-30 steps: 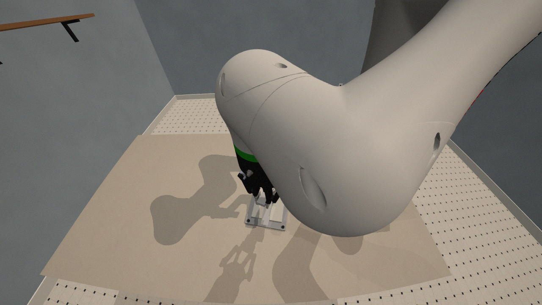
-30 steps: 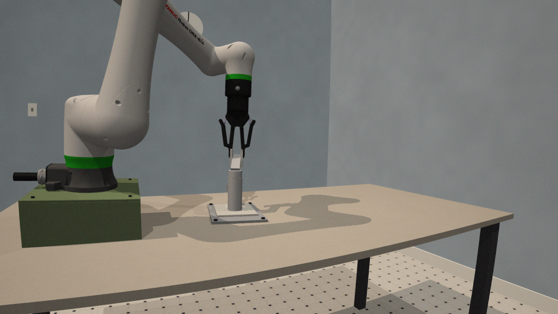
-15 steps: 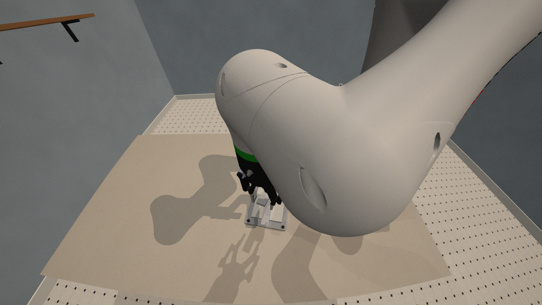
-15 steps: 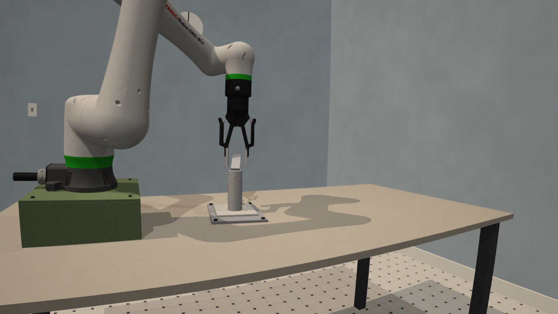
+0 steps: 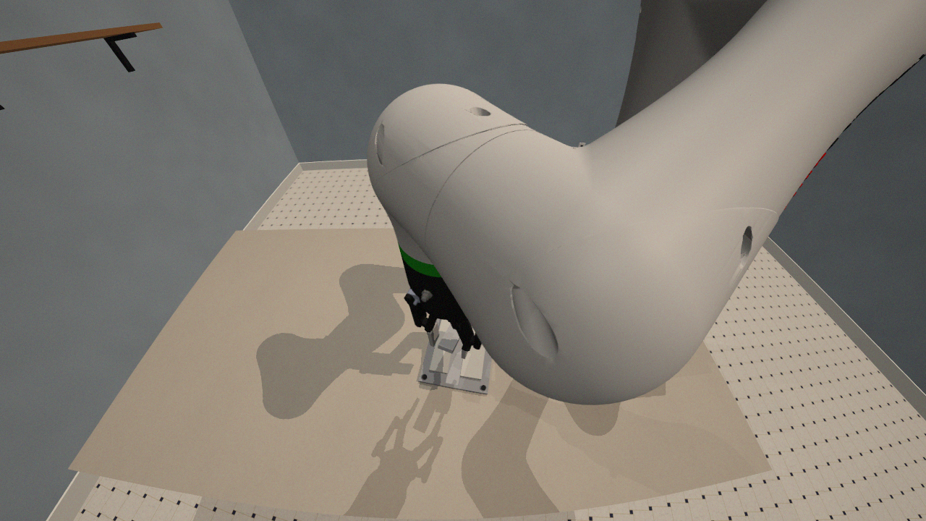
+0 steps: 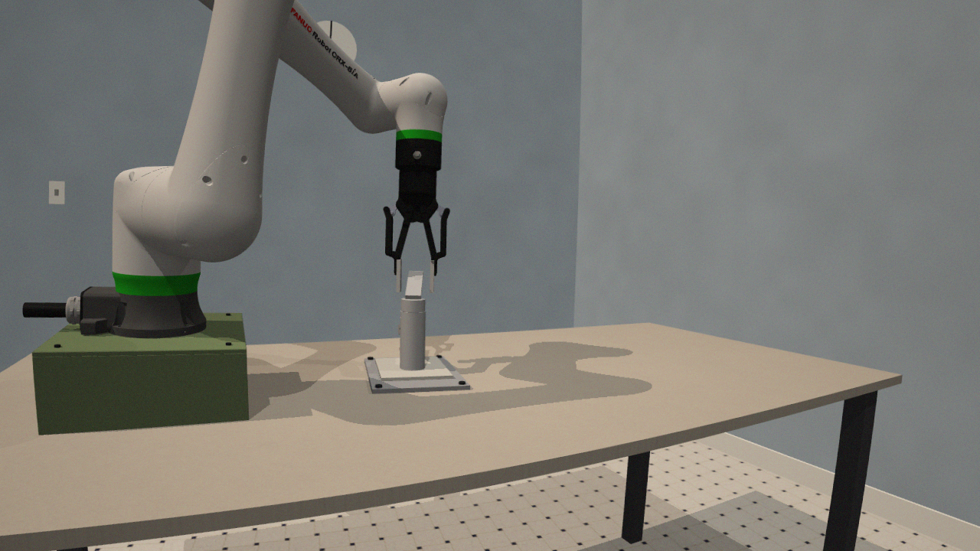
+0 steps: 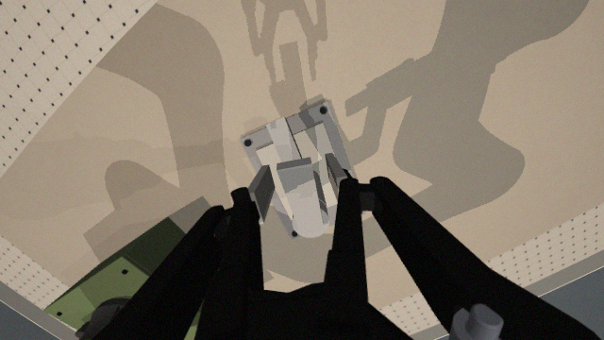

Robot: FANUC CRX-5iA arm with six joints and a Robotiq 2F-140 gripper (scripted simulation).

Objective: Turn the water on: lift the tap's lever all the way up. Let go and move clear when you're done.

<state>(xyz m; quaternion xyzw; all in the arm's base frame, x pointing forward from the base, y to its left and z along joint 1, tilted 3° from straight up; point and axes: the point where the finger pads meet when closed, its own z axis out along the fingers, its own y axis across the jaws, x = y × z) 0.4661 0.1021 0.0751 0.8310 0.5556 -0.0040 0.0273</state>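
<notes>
Right now the lever is 1 cm behind my hand, 3 cm to the right of it and 1 cm below it. The rest, counted from my hand: tap: 2 cm behind, 5 cm to the right, 8 cm below.
</notes>
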